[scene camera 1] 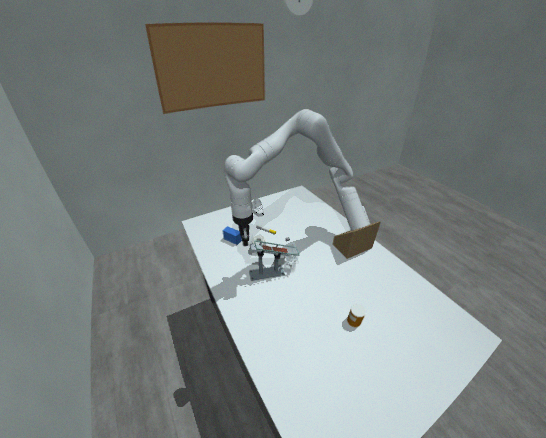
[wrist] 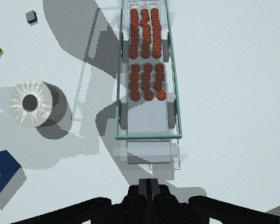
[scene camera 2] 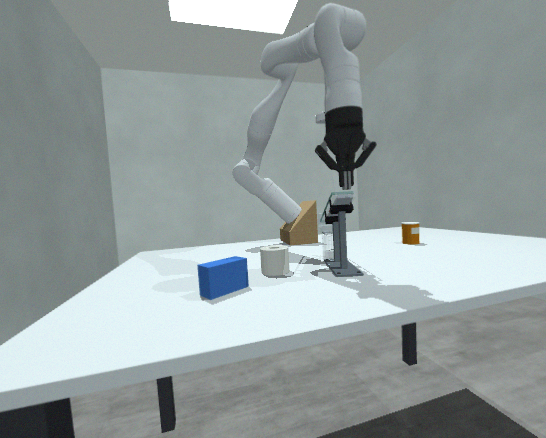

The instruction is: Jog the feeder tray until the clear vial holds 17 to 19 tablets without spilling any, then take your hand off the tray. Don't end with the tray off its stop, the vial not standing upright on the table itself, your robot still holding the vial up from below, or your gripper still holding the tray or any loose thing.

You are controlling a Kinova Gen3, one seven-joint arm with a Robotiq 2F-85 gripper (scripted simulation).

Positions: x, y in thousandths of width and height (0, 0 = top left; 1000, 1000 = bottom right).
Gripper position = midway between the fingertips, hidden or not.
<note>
In view: my gripper (scene camera 2: 635, 433).
My gripper also shows in the wrist view (wrist: 530, 855).
</note>
